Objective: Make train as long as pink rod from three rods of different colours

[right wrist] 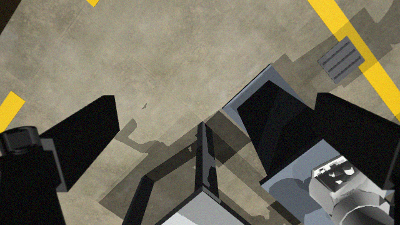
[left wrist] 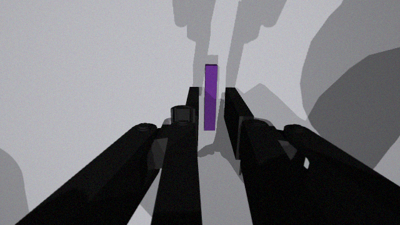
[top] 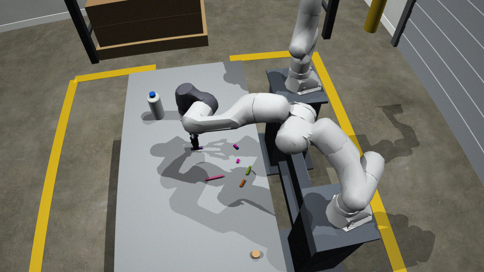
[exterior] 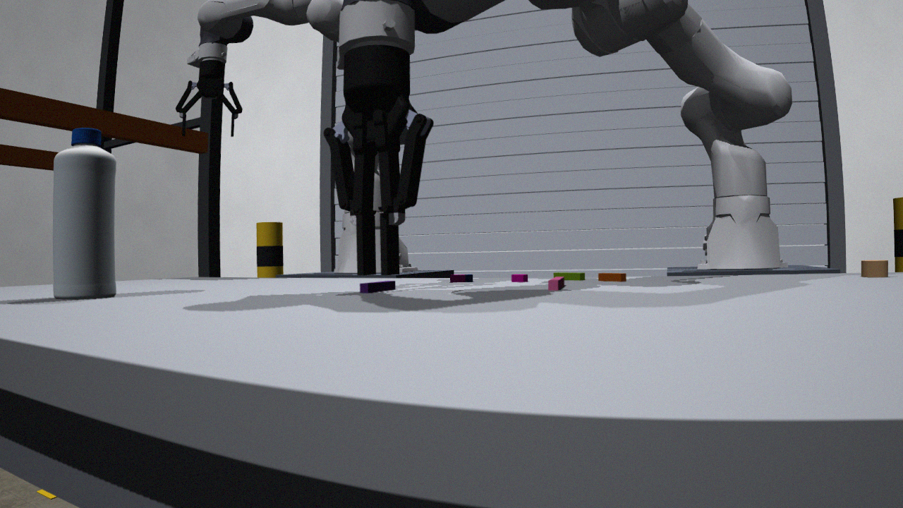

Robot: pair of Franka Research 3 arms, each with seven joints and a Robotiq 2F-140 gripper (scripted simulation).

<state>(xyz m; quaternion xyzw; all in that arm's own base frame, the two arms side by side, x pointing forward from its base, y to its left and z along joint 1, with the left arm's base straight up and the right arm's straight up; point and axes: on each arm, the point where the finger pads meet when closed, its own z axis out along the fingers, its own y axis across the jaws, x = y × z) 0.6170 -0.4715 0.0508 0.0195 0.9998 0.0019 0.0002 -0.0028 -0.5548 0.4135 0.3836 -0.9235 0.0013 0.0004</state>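
Observation:
The purple rod lies 5 cm below my left hand. Round my left hand: magenta rod 20 cm behind, 5 cm below, 2 cm to the left; blue rod 21 cm behind, 5 cm below, 3 cm to the left; pink rod 18 cm to the left, 7 cm behind, 5 cm below.

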